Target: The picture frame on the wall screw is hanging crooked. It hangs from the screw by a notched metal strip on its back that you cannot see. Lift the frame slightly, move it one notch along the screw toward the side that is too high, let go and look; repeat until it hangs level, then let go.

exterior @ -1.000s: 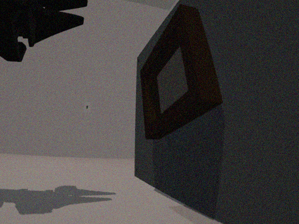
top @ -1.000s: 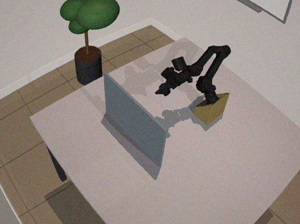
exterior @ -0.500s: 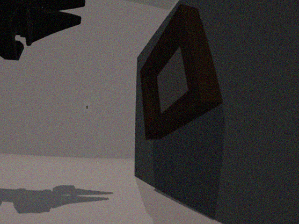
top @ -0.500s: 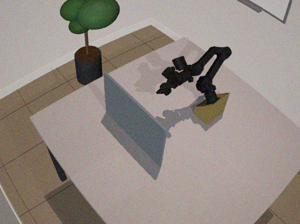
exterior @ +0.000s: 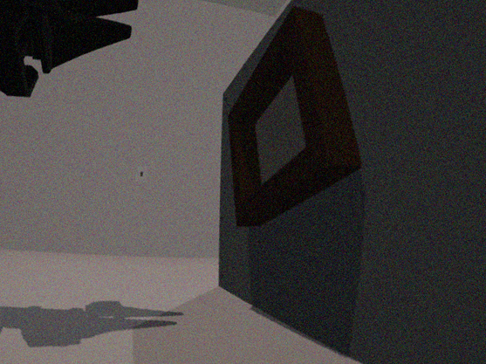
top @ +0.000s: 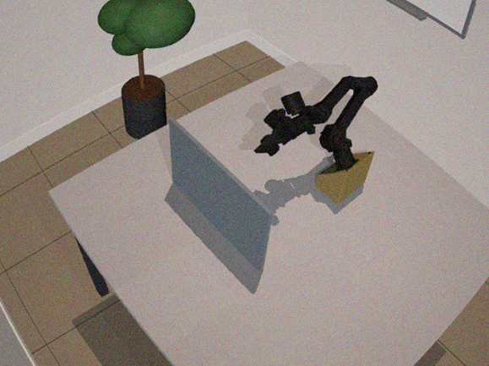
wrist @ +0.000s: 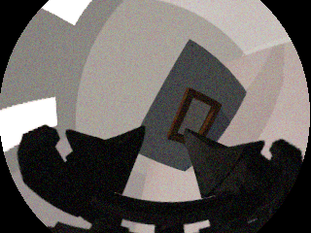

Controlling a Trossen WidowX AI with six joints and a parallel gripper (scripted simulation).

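Now: gripper tip 130 mm short of the brown wooden picture frame, 100 mm above it and 40 mm to the left of it. Also, from my gripper tip: dark grey wall panel 140 mm ahead, 120 mm below, 30 mm to the right.
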